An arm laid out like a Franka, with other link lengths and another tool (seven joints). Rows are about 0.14 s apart.
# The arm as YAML. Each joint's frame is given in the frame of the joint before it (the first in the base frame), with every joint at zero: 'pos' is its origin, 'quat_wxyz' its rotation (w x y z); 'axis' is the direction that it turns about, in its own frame. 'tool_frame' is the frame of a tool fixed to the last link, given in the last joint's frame.
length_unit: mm
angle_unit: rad
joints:
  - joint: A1
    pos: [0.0, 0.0, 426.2]
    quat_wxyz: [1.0, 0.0, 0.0, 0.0]
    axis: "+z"
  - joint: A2
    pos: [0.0, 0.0, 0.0]
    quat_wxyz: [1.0, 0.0, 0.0, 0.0]
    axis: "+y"
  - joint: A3
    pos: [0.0, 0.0, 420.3]
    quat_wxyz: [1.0, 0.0, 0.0, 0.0]
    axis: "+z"
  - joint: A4
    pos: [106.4, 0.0, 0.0]
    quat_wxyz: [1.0, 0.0, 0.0, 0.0]
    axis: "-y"
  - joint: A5
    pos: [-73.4, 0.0, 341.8]
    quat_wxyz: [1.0, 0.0, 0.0, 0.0]
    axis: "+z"
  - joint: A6
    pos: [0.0, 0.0, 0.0]
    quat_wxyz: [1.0, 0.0, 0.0, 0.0]
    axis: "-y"
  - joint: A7
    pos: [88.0, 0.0, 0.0]
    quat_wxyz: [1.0, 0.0, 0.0, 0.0]
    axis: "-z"
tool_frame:
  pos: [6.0, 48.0, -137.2]
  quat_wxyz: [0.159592, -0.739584, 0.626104, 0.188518]
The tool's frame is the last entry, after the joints.
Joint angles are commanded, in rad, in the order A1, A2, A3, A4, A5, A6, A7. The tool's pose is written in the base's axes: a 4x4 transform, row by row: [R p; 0 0 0 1], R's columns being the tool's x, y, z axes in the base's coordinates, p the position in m. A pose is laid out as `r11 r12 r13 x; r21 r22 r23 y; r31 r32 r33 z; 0 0 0 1`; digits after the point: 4 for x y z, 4 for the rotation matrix.
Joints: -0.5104, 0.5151, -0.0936, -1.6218, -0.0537, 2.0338, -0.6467
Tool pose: 0.1471 -0.9609 -0.2346 0.5825; -0.8624 -0.2408 0.4454 -0.3446; -0.4844 0.1368 -0.8641 0.4729; 0 0 0 1
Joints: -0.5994, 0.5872, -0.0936, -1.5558, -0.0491, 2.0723, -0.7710
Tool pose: 0.1911 -0.9537 -0.2321 0.5649; -0.8580 -0.2772 0.4324 -0.4090; -0.4768 0.1165 -0.8713 0.4509; 0 0 0 1
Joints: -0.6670, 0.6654, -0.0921, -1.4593, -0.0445, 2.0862, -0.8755
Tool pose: 0.2361 -0.9436 -0.2322 0.5543; -0.8543 -0.3155 0.4132 -0.4628; -0.4631 0.1008 -0.8806 0.4330; 0 0 0 1
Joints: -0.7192, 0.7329, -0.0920, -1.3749, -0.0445, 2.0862, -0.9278
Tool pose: 0.2432 -0.9426 -0.2287 0.5432; -0.8579 -0.3190 0.4027 -0.5048; -0.4526 0.0982 -0.8863 0.4159; 0 0 0 1
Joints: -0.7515, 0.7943, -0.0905, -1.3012, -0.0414, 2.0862, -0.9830
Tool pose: 0.2684 -0.9342 -0.2349 0.5378; -0.8531 -0.3437 0.3924 -0.5328; -0.4474 0.0951 -0.8893 0.3982; 0 0 0 1
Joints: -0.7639, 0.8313, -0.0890, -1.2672, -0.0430, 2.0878, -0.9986
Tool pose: 0.2728 -0.9313 -0.2412 0.5363; -0.8509 -0.3506 0.3912 -0.5438; -0.4490 0.0985 -0.8881 0.3832; 0 0 0 1
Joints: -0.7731, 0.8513, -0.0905, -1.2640, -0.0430, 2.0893, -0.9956
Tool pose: 0.2566 -0.9345 -0.2466 0.5309; -0.8500 -0.3396 0.4027 -0.5492; -0.4601 0.1062 -0.8815 0.3692; 0 0 0 1
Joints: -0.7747, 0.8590, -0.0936, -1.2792, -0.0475, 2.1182, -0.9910
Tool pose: 0.2533 -0.9358 -0.2452 0.5282; -0.8550 -0.3351 0.3959 -0.5513; -0.4527 0.1094 -0.8849 0.3589; 0 0 0 1
